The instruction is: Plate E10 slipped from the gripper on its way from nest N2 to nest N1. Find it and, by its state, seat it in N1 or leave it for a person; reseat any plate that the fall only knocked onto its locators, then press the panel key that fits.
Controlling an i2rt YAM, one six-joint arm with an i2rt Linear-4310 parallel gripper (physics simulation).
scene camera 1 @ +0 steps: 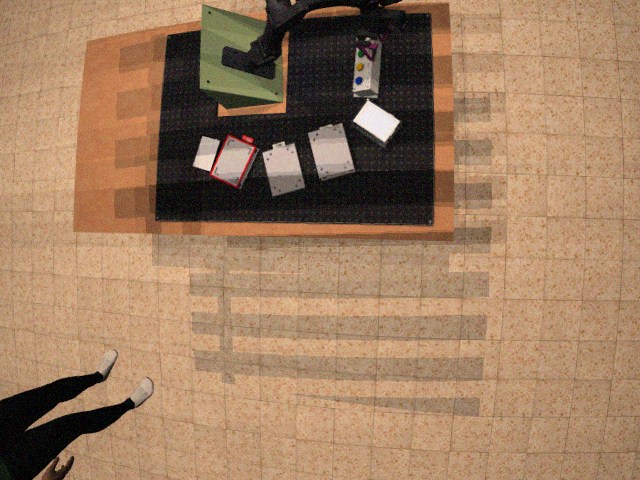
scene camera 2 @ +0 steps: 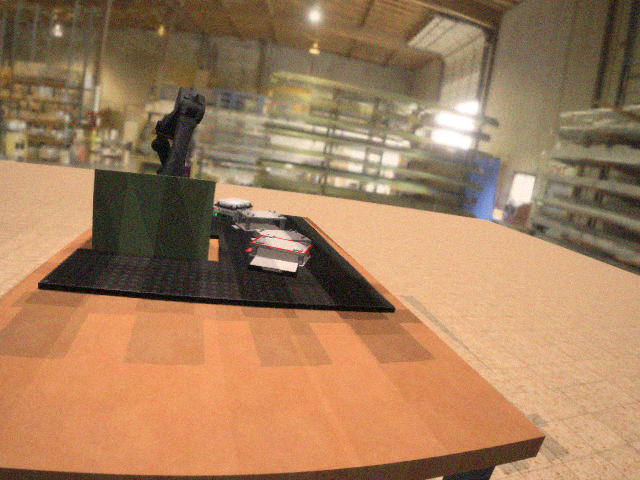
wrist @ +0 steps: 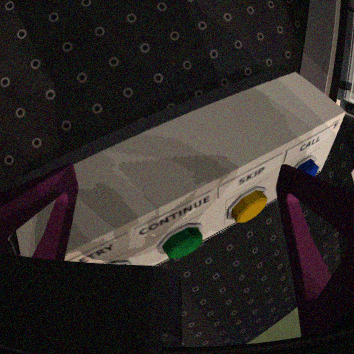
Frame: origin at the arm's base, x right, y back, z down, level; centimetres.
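Where they show: gripper, fingertip midpoint: (scene camera 1: 377,51) (wrist: 176,175); arm's base at its link origin: (scene camera 1: 248,63) (scene camera 2: 168,212).
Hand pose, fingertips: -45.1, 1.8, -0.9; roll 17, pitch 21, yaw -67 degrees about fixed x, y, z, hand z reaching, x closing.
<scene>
Things, the pixels of their top centre, and the offset from my fingertips, as dx, dy, dz. Level surfaces: height alone.
- panel at its top centre: (wrist: 222,206) (scene camera 1: 367,58) +3.5, -1.8, +1.0
- green CONTINUE key at its top centre: (wrist: 187,248) (scene camera 1: 361,52) +5.5, +0.8, +1.9
- yellow SKIP key at its top centre: (wrist: 256,210) (scene camera 1: 360,65) +5.8, -4.2, +1.9
- blue CALL key at its top centre: (wrist: 311,176) (scene camera 1: 358,79) +6.1, -9.2, +1.9
- white plate at its top centre: (scene camera 1: 376,120) (scene camera 2: 235,200) +0.1, -23.4, +2.3
- red-edged nest at its top centre: (scene camera 2: 282,241) (scene camera 1: 231,160) +50.8, -36.2, +4.8
- black mat at its surface level: dz +9.4
- white flat piece at its top centre: (scene camera 2: 274,263) (scene camera 1: 206,153) +62.8, -32.6, +8.0
My gripper (scene camera 1: 368,49) (scene camera 2: 187,171) (wrist: 176,175) is open and empty over the panel (scene camera 1: 367,85) (wrist: 210,132); its purple fingers straddle the panel's middle in the wrist view. The green CONTINUE key (scene camera 1: 360,53) (wrist: 183,242) and yellow SKIP key (scene camera 1: 359,67) (wrist: 250,206) show between the fingers. The blue CALL key (scene camera 1: 358,80) (wrist: 307,168) is partly behind the right finger. The RETRY key is mostly hidden. A white plate (scene camera 1: 376,121) (scene camera 2: 233,203) lies on the nest by the panel's end. Its number and the nest labels are not readable.
Two grey nests (scene camera 1: 283,169) (scene camera 1: 331,151) and a red-edged nest (scene camera 1: 233,161) (scene camera 2: 281,243) stand on the black mat (scene camera 1: 361,206) (scene camera 2: 170,281). A white flat piece (scene camera 1: 206,153) (scene camera 2: 273,263) lies beside the red-edged one. A green sloped board (scene camera 1: 227,31) (scene camera 2: 152,214) stands behind.
</scene>
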